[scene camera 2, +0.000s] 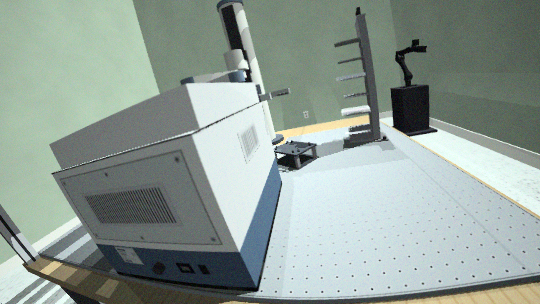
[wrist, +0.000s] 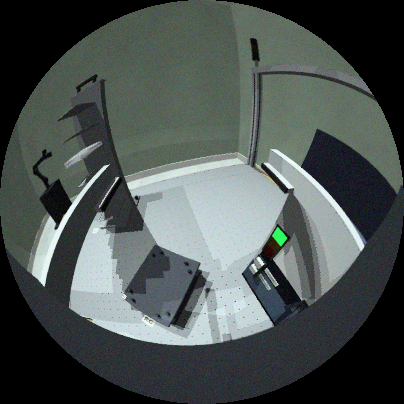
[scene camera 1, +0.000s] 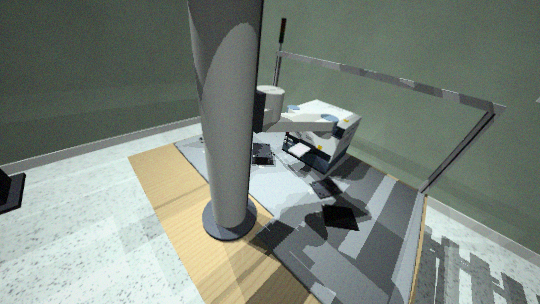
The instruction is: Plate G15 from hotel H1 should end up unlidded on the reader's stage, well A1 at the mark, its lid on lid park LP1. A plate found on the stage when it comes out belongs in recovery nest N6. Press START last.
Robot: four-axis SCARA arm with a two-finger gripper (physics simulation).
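Places are measured from the arm's base along level axes (x right, y back, z down), in metres.
Pixels of known places: gripper, fingertip midpoint: [scene camera 2: 281,92] [wrist: 189,159]; arm's base at its link origin: [scene camera 1: 230,215].
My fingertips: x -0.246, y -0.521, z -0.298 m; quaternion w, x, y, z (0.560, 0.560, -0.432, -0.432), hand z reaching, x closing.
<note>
Ahead of a thing's pixels: the offset from my fingertips to its top centre. "pt": to the spot under its first point.
My gripper [wrist: 189,159] [scene camera 2: 281,93] is open and empty, beside the reader in the scene camera 2 view. In the wrist view its fingers stand wide apart, facing the hotel side. The hotel [scene camera 2: 369,75] [wrist: 91,95] carries a thick white plate @[dx -0.288, dy +0.261, dz +0.145 m] [scene camera 2: 356,110] low down and a thinner pale one @[dx -0.288, dy +0.261, dz -0.010 m] [scene camera 2: 351,77] [wrist: 84,154] higher up; their labels are unreadable. The reader @[dx +0.227, dy -0.283, dz -0.047 m] [scene camera 1: 320,120] [scene camera 2: 220,175] has a pale flat plate-like thing @[dx +0.234, dy -0.007, dz +0.136 m] [scene camera 1: 300,149] at its front opening; whether it is lidded is unclear. Its white buttons @[dx +0.067, dy -0.089, dz +0.159 m] [wrist: 257,264] sit below a green light @[pt dx +0.068, dy -0.088, dz +0.085 m] [wrist: 279,236].
A dark raised stand [scene camera 1: 262,151] [scene camera 2: 297,149] [wrist: 162,285] is near the reader, with an RG label in the wrist view. Two dark flat nests @[pt dx +0.484, dy +0.011, dz +0.275 m] [scene camera 1: 326,188] @[pt dx +0.629, dy +0.136, dz +0.273 m] [scene camera 1: 340,217] lie in front of the reader. A metal frame [scene camera 1: 360,72] spans behind; the arm's column [scene camera 1: 227,125] stands at the table edge.
</note>
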